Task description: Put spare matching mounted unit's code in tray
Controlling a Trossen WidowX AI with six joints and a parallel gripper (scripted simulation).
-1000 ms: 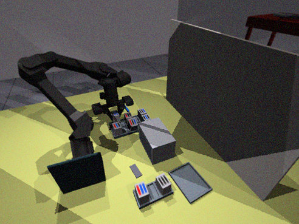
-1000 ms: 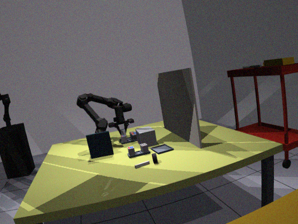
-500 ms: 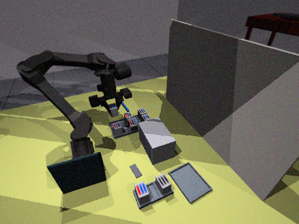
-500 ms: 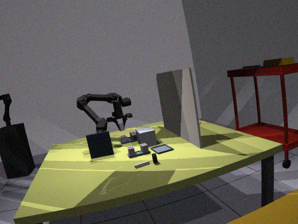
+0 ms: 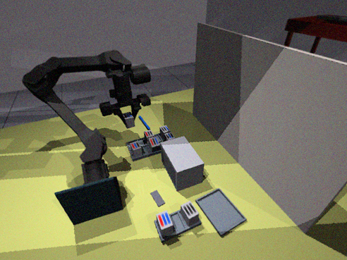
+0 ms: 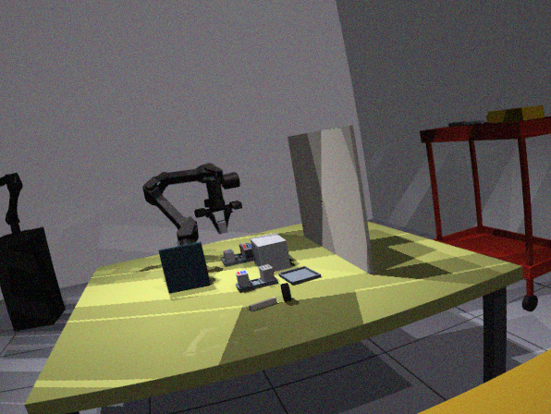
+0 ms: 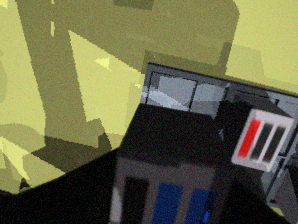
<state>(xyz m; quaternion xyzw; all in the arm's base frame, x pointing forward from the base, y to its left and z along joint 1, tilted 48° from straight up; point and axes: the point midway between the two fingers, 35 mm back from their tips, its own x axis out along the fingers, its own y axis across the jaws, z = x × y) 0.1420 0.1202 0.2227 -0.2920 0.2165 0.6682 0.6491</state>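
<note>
My gripper tip is 20 cm short of the flat grey tray, 41 cm to the left of it and 12 cm above it. From my gripper tip the other things lie so: grey-striped spare: 10 cm ahead, 40 cm to the right, 9 cm below; grey mounted unit: 14 cm ahead, 20 cm to the right, 8 cm below; grey spare block: 2 cm above.
</note>
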